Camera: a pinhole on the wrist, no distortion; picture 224 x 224 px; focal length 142.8 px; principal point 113.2 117.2 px. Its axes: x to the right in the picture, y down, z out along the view. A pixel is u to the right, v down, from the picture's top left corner.
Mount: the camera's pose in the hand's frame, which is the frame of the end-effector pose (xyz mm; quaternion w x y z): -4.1 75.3 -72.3 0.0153 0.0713 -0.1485 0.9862
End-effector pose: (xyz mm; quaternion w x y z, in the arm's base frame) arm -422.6 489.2 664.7 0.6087 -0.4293 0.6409 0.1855
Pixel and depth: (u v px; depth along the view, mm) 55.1 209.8 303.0
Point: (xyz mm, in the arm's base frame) -162.3 432.6 556.0
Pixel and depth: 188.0 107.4 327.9
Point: -270.7 736.5 733.5
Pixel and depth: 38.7 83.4 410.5
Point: -233.7 665.5 339.9
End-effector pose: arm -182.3 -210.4 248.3 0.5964 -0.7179 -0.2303 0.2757
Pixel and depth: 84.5 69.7 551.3
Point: -367.3 253.6 73.4
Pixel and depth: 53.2 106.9 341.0
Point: -203.4 84.9 196.6
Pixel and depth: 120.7 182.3 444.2
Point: -361.8 63.3 450.4
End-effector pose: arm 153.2 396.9 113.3 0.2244 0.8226 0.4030 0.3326
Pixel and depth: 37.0 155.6 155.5
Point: 228.2 477.1 107.4
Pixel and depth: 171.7 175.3 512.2
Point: 221.7 391.1 -375.6
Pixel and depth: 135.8 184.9 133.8
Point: 164.3 398.9 67.6
